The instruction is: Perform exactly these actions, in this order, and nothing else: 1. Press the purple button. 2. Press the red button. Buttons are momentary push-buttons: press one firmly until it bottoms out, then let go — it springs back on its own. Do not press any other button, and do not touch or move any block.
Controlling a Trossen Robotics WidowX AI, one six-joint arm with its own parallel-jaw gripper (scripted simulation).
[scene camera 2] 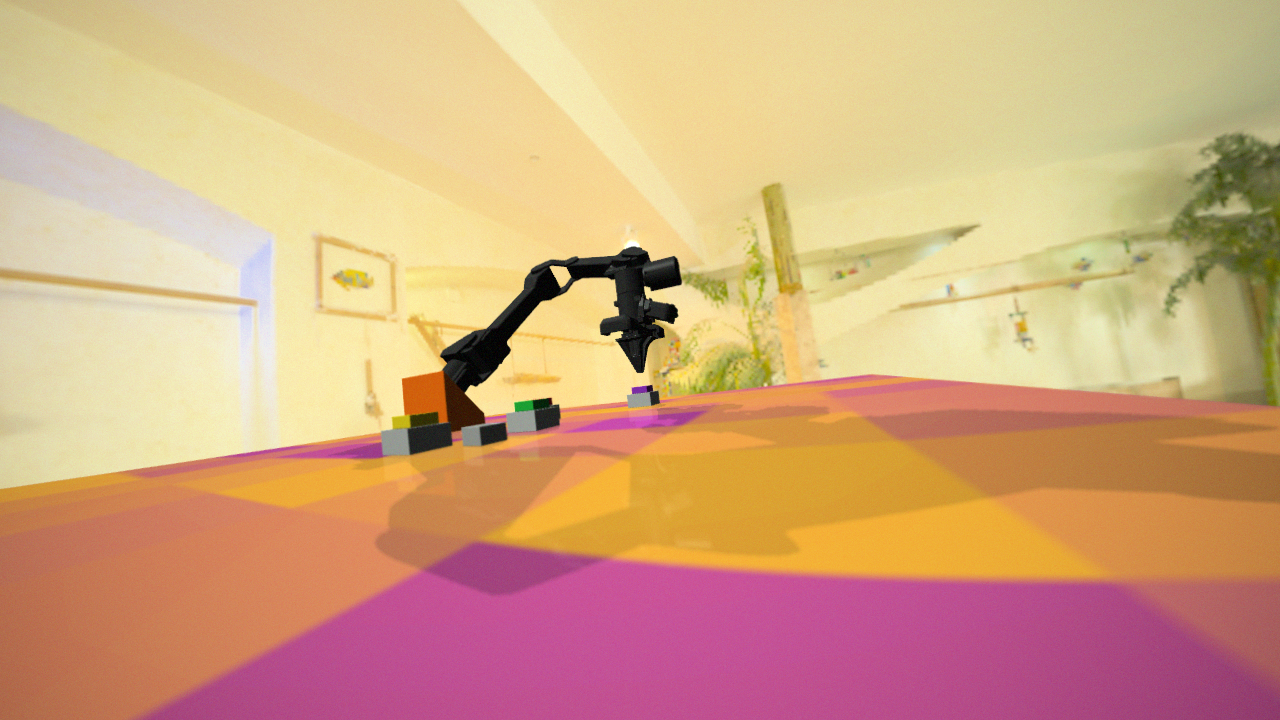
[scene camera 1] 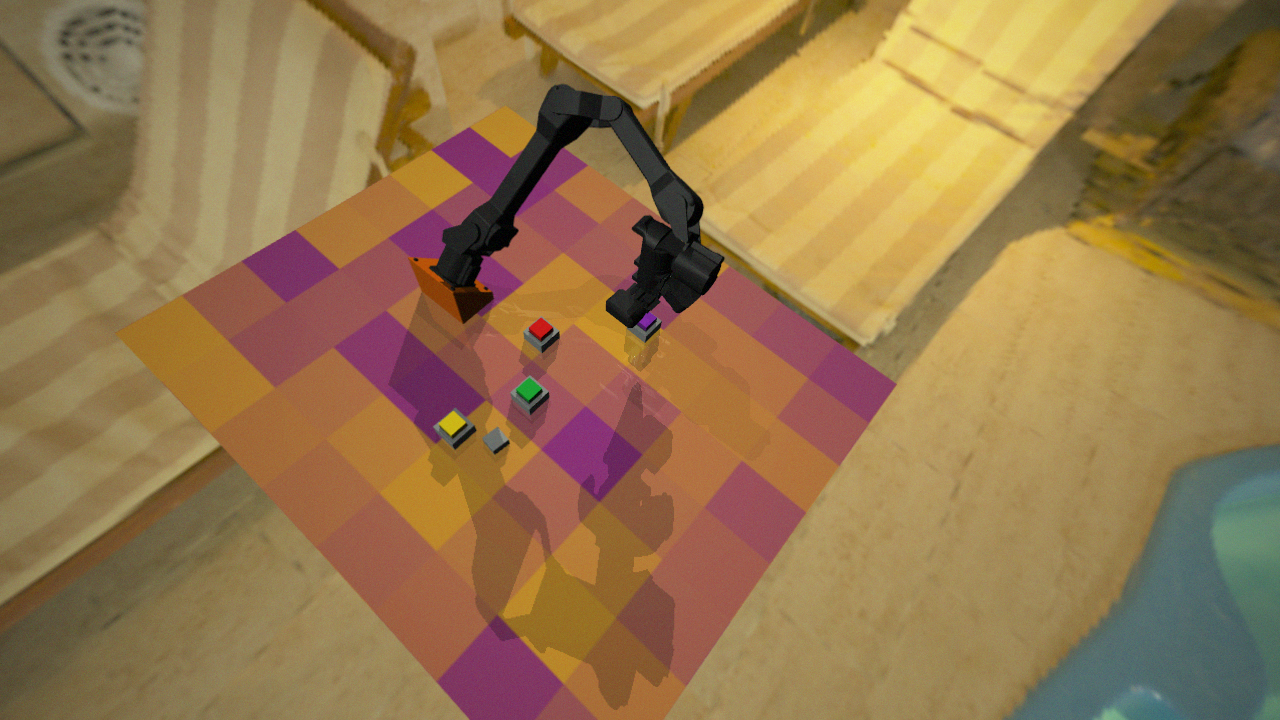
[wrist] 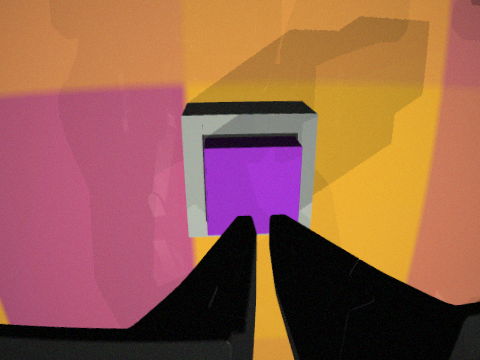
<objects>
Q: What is my gripper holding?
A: Nothing.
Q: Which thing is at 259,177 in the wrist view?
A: A purple button.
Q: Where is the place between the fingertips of my gripper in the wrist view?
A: At 260,230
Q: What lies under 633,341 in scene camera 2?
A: My gripper.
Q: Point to a small grey block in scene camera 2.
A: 477,435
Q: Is my gripper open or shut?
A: Shut.
</objects>
